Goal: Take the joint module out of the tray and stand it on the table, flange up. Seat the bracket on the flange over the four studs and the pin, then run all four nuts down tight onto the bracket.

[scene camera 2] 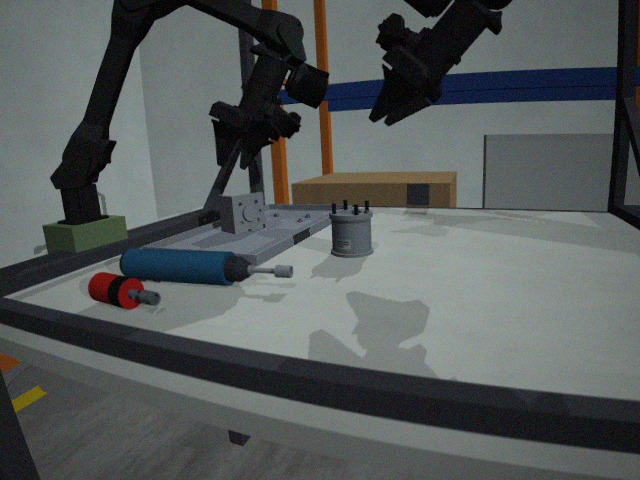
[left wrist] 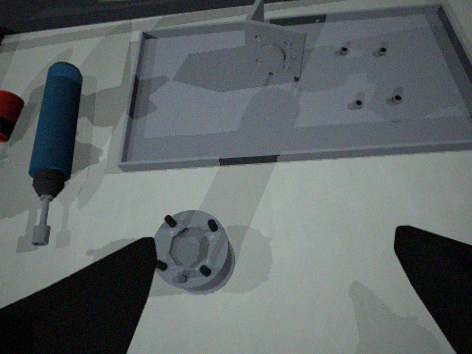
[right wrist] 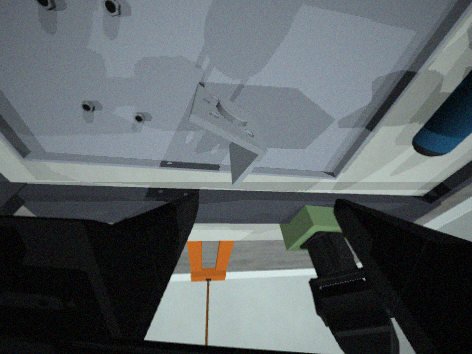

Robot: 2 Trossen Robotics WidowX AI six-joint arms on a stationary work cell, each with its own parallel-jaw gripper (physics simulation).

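The grey joint module (scene camera 2: 351, 236) (left wrist: 192, 247) stands on the table beside the tray (scene camera 2: 279, 248) (left wrist: 175, 164) (right wrist: 295, 174), flange up, four black studs and the small pin (left wrist: 183, 278) showing. The grey bracket (scene camera 2: 241, 212) (left wrist: 277, 52) (right wrist: 220, 120) stands in the tray, its holed plate upright. Several loose nuts (scene camera 2: 307, 215) (left wrist: 358, 102) (right wrist: 88, 106) lie in the tray. My left gripper (scene camera 2: 381, 121) (left wrist: 273, 243) is open and empty, high above the table; the module shows near one fingertip in its wrist view. My right gripper (scene camera 2: 232, 164) (right wrist: 265, 202) is open and empty, above the bracket's area.
A blue driver (scene camera 2: 178, 266) (left wrist: 57, 120) (right wrist: 452, 120) with a socket tip lies left of the module. A red-and-black socket tool (scene camera 2: 105, 287) (left wrist: 10, 107) lies beside it. A green block (scene camera 2: 85, 233) (right wrist: 312, 220) carries the right arm's base. A dark frame edges the table; a cardboard box (scene camera 2: 372, 192) is behind.
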